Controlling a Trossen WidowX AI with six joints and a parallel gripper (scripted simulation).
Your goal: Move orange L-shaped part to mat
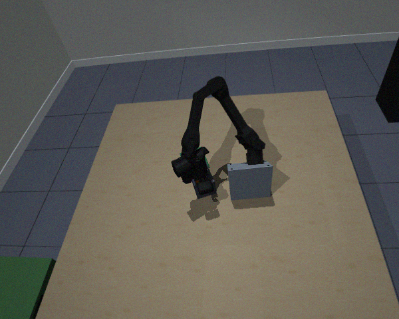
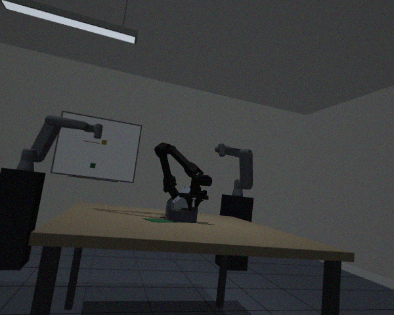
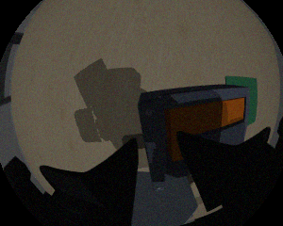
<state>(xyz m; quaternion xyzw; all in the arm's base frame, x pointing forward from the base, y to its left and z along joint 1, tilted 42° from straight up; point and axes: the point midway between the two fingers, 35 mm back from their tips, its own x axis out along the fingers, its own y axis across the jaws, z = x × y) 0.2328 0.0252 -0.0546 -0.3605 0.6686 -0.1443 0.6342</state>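
My gripper tip is now 10 mm short of the orange L-shaped part, 50 mm to the left of it and 20 mm above it. Round my gripper tip: green mat (60 mm ahead, 210 mm to the right, 80 mm below).
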